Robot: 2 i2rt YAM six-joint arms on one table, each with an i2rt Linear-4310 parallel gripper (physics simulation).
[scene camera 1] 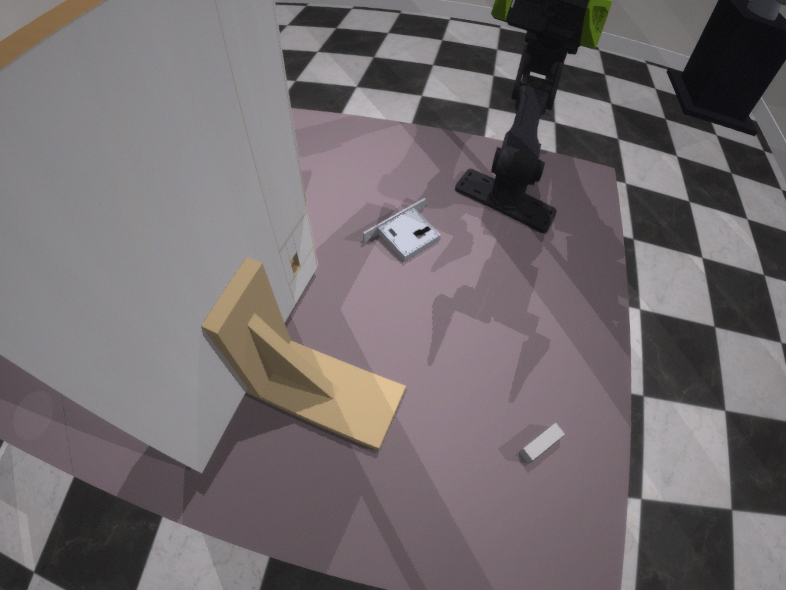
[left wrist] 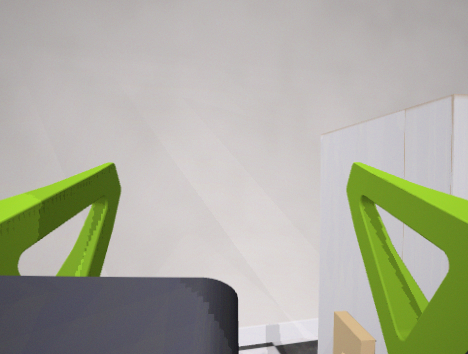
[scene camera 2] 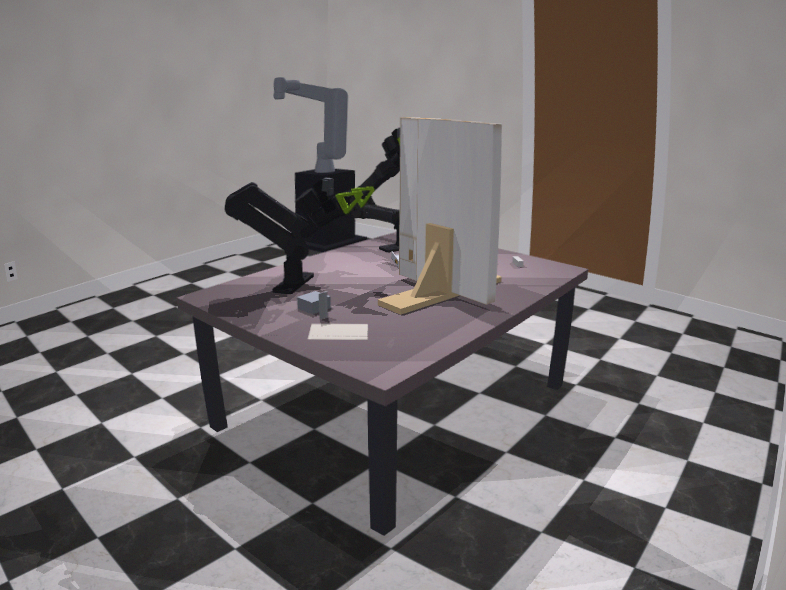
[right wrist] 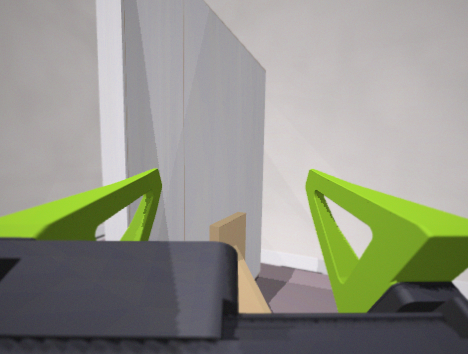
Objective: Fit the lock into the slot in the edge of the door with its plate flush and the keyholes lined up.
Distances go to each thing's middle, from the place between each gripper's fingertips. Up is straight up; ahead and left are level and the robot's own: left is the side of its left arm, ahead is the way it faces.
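The door [scene camera 1: 153, 153] is 22 cm ahead of my right hand, 11 cm to the left of it and 3 cm below it. Counting from that same right hand, I find the tan wooden bracket [scene camera 1: 245, 324] 22 cm ahead, 11 cm to the left and 21 cm below, while the flat white plate [scene camera 2: 318, 331] is some way ahead, far to the right and far below. As for the grey lock [scene camera 1: 399, 231], it is slightly behind my right hand, well to the left of it and well below it. Going by its middle, the door is nearer to my right hand than to my left hand.
My left hand is a shade short of the grey lock, a good way to the left of it and far above it. From my left hand, the door is 310 mm ahead, 320 mm to the right and 180 mm below, and the tan wooden bracket is 310 mm ahead, 320 mm to the right and 370 mm below. The flat white plate is far ahead of my left hand, far to the right of it and far below it; going by their middles, of the things named here it is the farthest from my left hand.
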